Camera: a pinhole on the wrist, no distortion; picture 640 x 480 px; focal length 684.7 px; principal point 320.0 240.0 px. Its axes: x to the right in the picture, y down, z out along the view. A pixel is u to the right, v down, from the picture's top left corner.
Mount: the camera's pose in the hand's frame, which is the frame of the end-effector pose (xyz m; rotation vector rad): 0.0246 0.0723 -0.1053 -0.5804 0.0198 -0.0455
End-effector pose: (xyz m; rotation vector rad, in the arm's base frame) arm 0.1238 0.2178 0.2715 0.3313 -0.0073 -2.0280
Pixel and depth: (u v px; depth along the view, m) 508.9 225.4 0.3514
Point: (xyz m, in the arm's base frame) 0.2434 -0.0423 0.4633
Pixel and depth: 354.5 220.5 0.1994
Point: 0.2450 0.0913 0.3502
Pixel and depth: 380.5 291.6 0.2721
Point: 0.2799 0.0414 0.3998
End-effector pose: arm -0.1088 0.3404 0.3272 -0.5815 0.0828 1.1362
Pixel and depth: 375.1 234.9 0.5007
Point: -0.4426 0.6566 0.4322
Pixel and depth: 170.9 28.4 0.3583
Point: -0.3433 0.4761 0.4895
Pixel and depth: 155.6 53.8 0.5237
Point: -0.4554 0.5334 0.6111
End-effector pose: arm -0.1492 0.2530 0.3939 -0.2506 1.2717 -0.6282
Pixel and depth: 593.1 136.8 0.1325
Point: -0.0838 0.3062 0.2695
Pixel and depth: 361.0 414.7 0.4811
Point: 0.2088 0.5274 0.1808
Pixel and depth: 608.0 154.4 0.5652
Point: 0.3681 0.2819 0.1311
